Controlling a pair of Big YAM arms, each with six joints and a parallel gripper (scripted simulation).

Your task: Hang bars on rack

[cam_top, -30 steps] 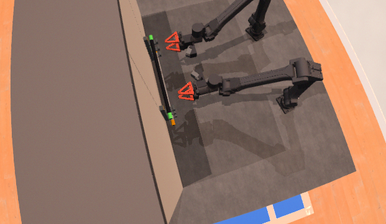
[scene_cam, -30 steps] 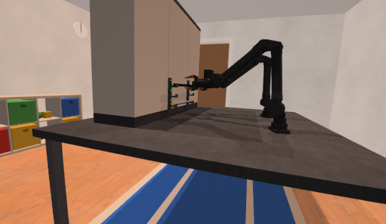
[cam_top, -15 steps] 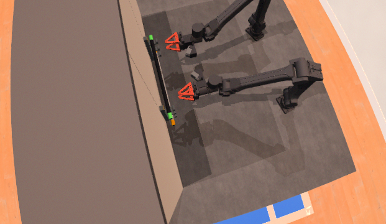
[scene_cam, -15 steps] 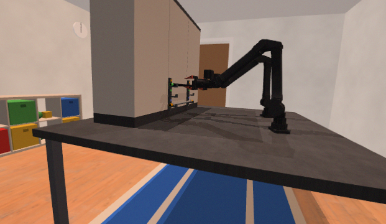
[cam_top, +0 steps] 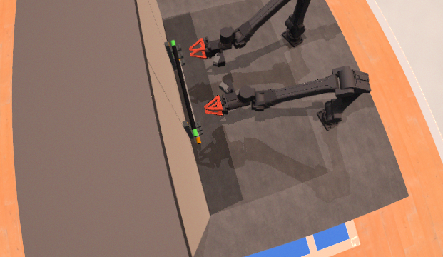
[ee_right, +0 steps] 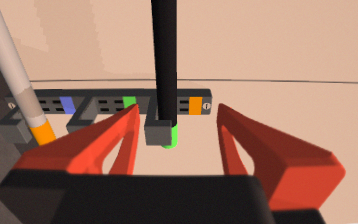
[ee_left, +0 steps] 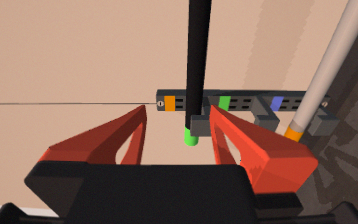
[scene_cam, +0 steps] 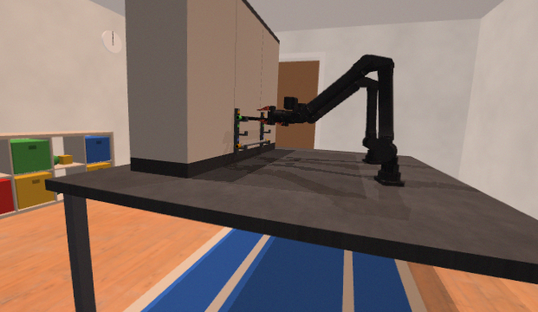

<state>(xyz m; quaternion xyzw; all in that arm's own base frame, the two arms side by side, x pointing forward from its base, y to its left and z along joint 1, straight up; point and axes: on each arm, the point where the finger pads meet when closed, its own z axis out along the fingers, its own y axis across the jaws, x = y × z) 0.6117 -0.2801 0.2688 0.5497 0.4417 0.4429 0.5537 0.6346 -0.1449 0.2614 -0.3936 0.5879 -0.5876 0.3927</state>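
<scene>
My right gripper is now 16 cm to the right of the black bar, 8 cm short of it and 1 cm above it. Also, from my right hand: beige wall unit (27 cm ahead, 19 cm above, 16 cm to the left); then silver bar (16 cm to the left, 16 cm below, 8 cm ahead).
My left gripper is now 150 mm to the left of the black bar, 70 mm short of it and 20 mm above it. The rest, counted from my left hand: beige wall unit 260 mm ahead, 180 mm above, 140 mm to the right; then silver bar 170 mm below, 150 mm to the right, 70 mm ahead.
</scene>
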